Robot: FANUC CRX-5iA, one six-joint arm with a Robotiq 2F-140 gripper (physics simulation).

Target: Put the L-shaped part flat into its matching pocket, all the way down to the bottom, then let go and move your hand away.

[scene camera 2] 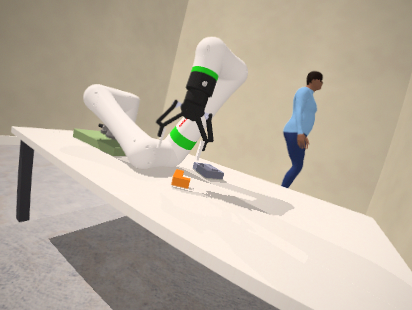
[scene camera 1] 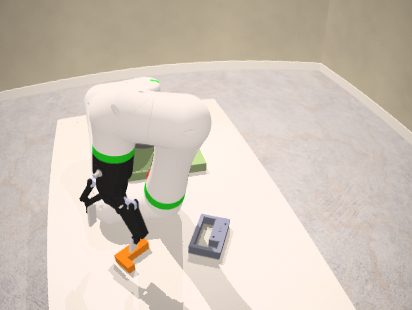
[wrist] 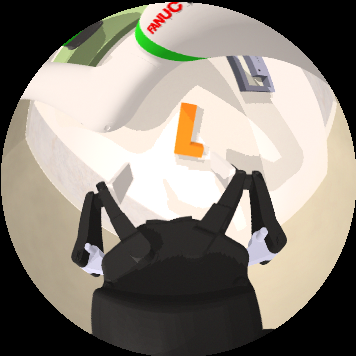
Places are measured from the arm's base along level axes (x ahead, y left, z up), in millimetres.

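Where they show: gripper, fingertip midpoint: point(scene camera 2: 177, 154) point(scene camera 1: 112, 236) point(wrist: 169, 164).
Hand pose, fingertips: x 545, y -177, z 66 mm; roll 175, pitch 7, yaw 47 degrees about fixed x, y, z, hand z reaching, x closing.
Observation:
Things, the pixels of their top centre, and the offset from my fingertips. Level surfaces: height alone.
- orange L-shaped part at its top centre: point(wrist: 191, 130) point(scene camera 1: 134, 251) point(scene camera 2: 182, 174) dx +1, dy +54, dz -76 mm
- white table at its surface level: dz -106 mm
- grey frame at its top centre: point(wrist: 252, 63) point(scene camera 1: 210, 232) point(scene camera 2: 208, 166) dx -21, dy +280, dz -69 mm
The orange L-shaped part point(scene camera 1: 124, 259) point(scene camera 2: 181, 180) point(wrist: 186, 131) lies flat on the white table point(scene camera 1: 270, 260) point(scene camera 2: 310, 280), outside the grey pocket frame. The grey frame point(scene camera 1: 204, 251) point(scene camera 2: 210, 172) point(wrist: 240, 79) stands to its right in the scene camera 1 view, with its pocket facing up; the arm hides part of it in the wrist view. My gripper point(scene camera 1: 113, 231) point(scene camera 2: 179, 147) point(wrist: 169, 164) is wide open and empty, tilted above the table. In the scene camera 1 view one fingertip overlaps the L-shaped part; whether they touch is unclear.
A green base plate point(scene camera 1: 199, 165) point(scene camera 2: 89, 135) point(wrist: 107, 47) lies under the arm's foot at the back of the table. My white arm folds over the table between that plate and the part. A person in a blue top point(scene camera 2: 302, 112) stands beyond the table.

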